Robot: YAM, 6 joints.
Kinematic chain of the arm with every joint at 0, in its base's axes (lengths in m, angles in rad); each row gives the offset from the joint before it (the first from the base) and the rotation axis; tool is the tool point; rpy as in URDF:
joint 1: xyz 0 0 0.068 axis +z
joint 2: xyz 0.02 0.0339 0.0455 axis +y
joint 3: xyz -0.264 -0.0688 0 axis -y
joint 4: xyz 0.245 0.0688 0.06 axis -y
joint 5: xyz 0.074 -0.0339 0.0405 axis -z
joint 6: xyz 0.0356 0 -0.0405 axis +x
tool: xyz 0 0 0 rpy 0 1.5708 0
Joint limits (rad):
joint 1: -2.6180..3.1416
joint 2: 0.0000..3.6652
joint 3: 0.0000..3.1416
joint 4: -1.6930..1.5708
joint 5: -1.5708..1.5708
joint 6: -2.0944..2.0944
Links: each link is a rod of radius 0.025 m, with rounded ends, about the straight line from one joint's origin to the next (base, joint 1, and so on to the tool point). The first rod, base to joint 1, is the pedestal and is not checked.
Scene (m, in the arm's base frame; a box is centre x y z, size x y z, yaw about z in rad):
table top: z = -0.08
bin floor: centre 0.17 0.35 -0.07 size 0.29 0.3 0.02 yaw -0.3
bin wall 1: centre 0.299 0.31 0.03 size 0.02 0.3 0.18 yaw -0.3
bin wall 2: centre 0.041 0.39 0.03 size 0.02 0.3 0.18 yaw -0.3
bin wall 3: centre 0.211 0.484 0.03 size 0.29 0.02 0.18 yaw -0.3
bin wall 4: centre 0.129 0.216 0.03 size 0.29 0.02 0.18 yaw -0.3
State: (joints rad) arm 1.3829 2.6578 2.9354 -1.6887 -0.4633 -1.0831
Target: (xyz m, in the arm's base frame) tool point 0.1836 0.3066 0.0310
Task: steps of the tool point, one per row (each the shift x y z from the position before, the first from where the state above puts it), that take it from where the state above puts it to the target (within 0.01 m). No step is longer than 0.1 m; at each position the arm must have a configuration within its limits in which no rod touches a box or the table.
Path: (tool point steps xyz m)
1: 0.0417 -0.0285 -0.0034
2: 0.0335 -0.0407 -0.0062
3: 0.0226 -0.0506 -0.0087
4: 0.0100 -0.0577 -0.0110
5: 0.0076 0.0118 -0.0988
6: -0.0076 -0.0118 -0.0975

